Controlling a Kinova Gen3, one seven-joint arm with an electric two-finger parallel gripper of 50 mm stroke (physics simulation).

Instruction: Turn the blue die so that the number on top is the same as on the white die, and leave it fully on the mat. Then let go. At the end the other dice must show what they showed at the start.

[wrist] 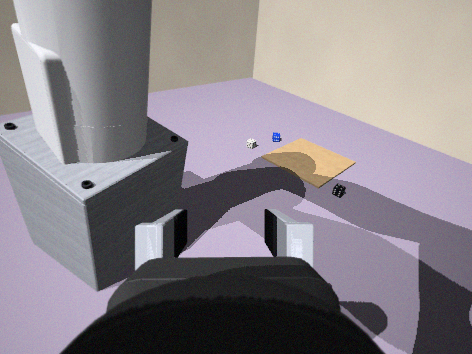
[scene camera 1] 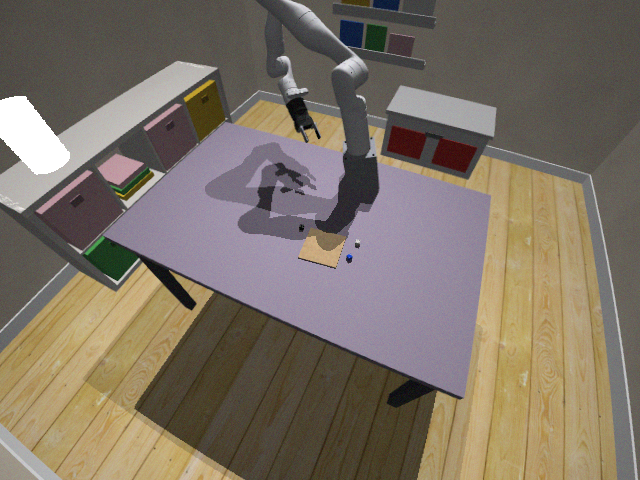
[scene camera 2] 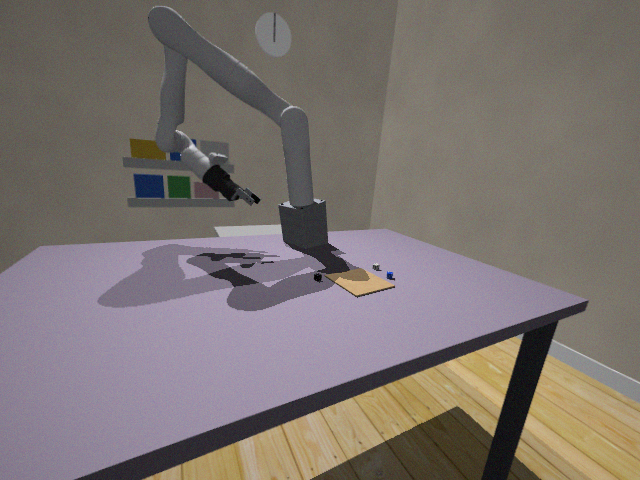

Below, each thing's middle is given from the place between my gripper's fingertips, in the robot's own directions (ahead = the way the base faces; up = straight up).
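Scene:
I find the tan mat (scene camera 1: 322,247) 390 mm ahead of my hand and 140 mm to the left of it, and it lies 170 mm below my hand.

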